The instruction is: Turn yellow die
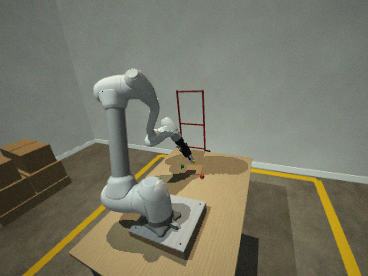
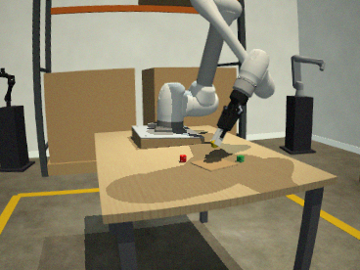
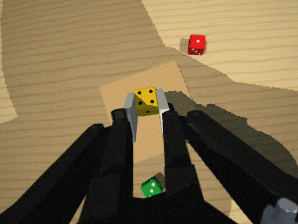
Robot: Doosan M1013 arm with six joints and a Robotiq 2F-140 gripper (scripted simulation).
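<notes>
The yellow die is 30 mm below my hand and 20 mm to the right of it. Round my hand: green die: 100 mm to the left, 100 mm below, 10 mm behind; then tan mat: 110 mm below, 20 mm to the right; then red die: 140 mm to the right, 100 mm below, 60 mm behind.
</notes>
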